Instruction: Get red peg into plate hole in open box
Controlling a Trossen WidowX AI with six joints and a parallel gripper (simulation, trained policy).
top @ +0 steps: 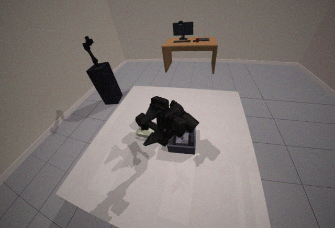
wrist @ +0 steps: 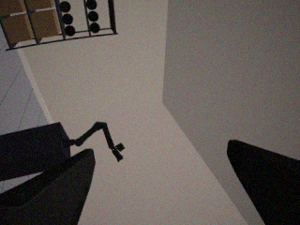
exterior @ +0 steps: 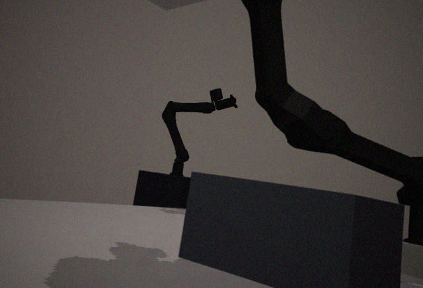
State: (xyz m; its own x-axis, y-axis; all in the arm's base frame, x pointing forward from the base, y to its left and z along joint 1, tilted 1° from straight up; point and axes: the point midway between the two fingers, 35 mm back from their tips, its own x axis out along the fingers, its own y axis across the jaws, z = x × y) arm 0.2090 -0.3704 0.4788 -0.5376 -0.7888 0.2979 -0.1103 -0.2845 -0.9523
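The red peg lies 10 mm ahead of my gripper tip, 480 mm to the left of it and 490 mm below it. From my gripper tip the other things lie so: dark box (120 mm ahead, 270 mm to the left, 510 mm below).
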